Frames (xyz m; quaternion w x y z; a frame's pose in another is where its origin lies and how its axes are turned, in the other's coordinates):
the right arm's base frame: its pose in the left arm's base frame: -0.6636 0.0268 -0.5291 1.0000 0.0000 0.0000 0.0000
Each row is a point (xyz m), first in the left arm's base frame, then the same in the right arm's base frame.
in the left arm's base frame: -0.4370 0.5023 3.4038
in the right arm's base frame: 0.2266 0.4755 3.9329
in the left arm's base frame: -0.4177 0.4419 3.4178
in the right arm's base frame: 0.2459 0.4151 3.9469
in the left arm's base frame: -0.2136 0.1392 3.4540
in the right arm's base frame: 0.4500 0.1124 3.9831
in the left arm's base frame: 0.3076 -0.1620 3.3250
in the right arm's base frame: 0.9712 -0.1888 3.8541
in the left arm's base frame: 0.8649 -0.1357 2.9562
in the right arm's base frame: 1.5285 -0.1625 3.4853
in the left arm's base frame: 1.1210 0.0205 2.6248
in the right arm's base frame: 1.7846 -0.0063 3.1539
